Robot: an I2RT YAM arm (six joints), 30 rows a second.
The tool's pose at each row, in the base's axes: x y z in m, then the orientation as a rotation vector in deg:
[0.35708, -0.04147, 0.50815, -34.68, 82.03, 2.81]
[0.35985, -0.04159, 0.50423, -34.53, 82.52, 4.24]
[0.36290, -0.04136, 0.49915, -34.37, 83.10, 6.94]
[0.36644, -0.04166, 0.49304, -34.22, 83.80, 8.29]
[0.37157, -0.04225, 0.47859, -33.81, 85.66, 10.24]
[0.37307, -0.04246, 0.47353, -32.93, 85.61, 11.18]
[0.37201, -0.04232, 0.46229, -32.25, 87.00, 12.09]
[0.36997, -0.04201, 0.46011, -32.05, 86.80, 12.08]
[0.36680, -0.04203, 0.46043, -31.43, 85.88, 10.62]
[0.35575, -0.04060, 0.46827, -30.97, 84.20, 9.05]
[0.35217, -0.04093, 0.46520, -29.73, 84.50, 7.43]
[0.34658, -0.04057, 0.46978, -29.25, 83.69, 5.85]
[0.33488, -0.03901, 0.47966, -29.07, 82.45, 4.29]
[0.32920, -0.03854, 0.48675, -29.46, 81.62, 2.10]
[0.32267, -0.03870, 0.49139, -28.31, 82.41, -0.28]
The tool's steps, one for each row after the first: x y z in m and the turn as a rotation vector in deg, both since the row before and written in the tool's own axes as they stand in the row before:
[0.00415, 0.00025, 0.00240, -0.79, 0.11, 1.13]
[0.00518, 0.00071, 0.00280, -1.55, -0.08, 1.97]
[0.00640, 0.00012, 0.00301, -0.76, 0.35, 1.13]
[0.01464, 0.00143, 0.00438, -1.03, 1.28, 1.97]
[0.00508, 0.00043, 0.00139, 0.01, -0.41, 1.09]
[0.01078, 0.00330, -0.00057, -0.17, 1.01, 1.34]
[0.00193, 0.00169, -0.00155, 0.15, -0.23, 0.06]
[-0.00052, 0.00139, -0.00282, 1.35, -0.74, -0.79]
[-0.00887, 0.00436, -0.00938, 1.35, -1.40, -1.16]
[0.00263, 0.00199, -0.00339, 1.81, 0.37, -0.24]
[-0.00513, 0.00136, -0.00492, 1.34, -0.56, -0.92]
[-0.01136, 0.00306, -0.00992, 1.15, -0.92, -1.19]
[-0.00774, 0.00036, -0.00476, 1.10, -0.31, -1.85]
[-0.00542, 0.00051, -0.00588, 2.12, 1.11, -0.72]

